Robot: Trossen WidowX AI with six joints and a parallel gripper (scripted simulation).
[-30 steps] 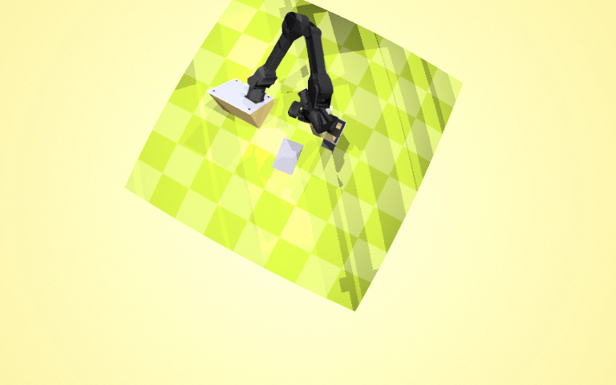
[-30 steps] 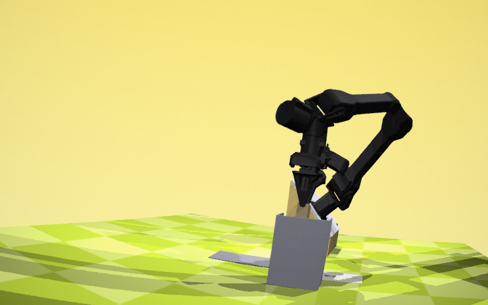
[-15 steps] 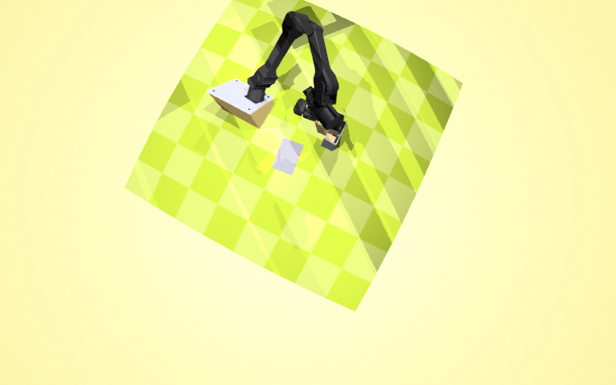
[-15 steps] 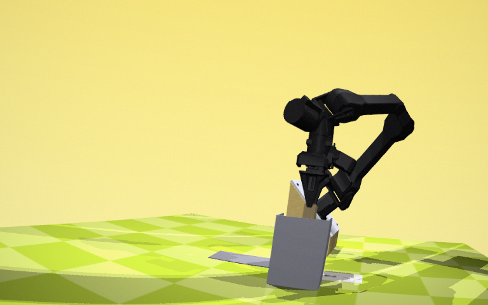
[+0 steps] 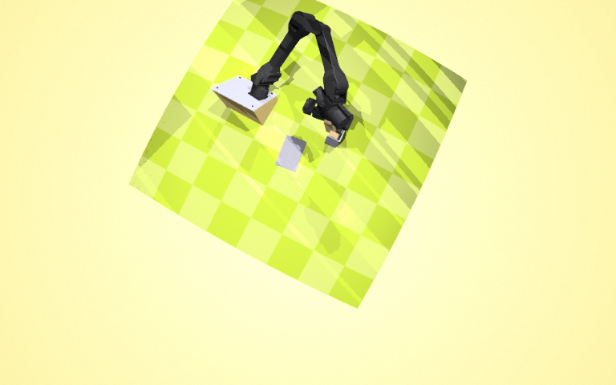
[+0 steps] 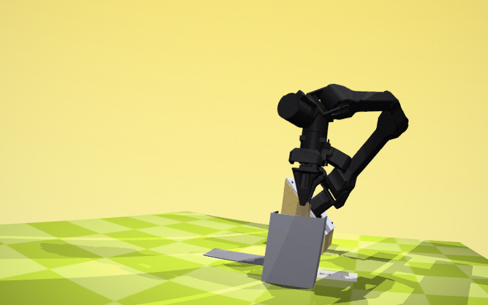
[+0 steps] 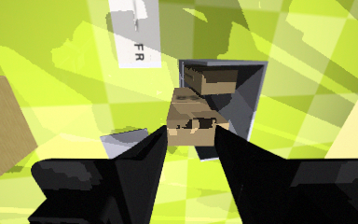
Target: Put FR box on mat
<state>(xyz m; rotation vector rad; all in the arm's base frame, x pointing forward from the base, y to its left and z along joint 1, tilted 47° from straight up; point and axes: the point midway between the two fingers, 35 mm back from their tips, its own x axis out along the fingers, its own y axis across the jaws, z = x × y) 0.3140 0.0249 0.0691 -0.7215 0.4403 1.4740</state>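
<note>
My gripper tip is 160 mm above the thin white slab, 80 mm to the right of it and 70 mm past it. Round my gripper tip: grey mat: 180 mm to the right, 160 mm below, 70 mm behind.
</note>
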